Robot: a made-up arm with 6 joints.
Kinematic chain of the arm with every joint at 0, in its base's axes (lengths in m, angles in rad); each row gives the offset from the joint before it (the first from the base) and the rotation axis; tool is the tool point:
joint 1: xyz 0 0 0.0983 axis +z
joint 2: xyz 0 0.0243 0 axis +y
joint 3: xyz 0 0 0.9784 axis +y
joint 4: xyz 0 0 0.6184 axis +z
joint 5: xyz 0 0 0 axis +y
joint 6: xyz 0 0 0.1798 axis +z
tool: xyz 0 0 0
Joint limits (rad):
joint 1: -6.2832..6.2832
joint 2: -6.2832..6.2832
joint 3: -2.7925..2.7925
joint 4: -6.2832..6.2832
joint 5: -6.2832..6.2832
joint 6: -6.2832..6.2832
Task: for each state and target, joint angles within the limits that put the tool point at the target. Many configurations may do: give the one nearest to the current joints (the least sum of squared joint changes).
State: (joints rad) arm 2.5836 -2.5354 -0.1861 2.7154 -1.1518 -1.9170
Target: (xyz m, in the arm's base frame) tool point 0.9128 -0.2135 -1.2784
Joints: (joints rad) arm 2.8528 -2.5615 -0.1837 2.6617 -1.2836 -1.9170
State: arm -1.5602 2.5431 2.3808 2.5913 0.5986 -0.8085
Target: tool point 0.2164 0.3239 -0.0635
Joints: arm -1.9844 3.4261 2.7925 2.5005 0.4184 -0.8085
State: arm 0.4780 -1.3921 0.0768 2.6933 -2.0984 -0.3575
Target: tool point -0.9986 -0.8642 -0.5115
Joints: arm 0.6911 -2.1039 0.0932 2.6553 -2.4482 -0.3575
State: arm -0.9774 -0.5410 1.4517 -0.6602 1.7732 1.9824
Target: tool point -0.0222 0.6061 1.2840
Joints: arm -1.6526 -0.9176 0.9581 -0.5672 1.6863 1.9824
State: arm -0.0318 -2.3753 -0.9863 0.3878 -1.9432 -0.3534
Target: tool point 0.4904 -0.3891 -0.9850
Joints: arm -0.5749 -3.1781 -1.0967 0.5020 -1.8042 -0.3534
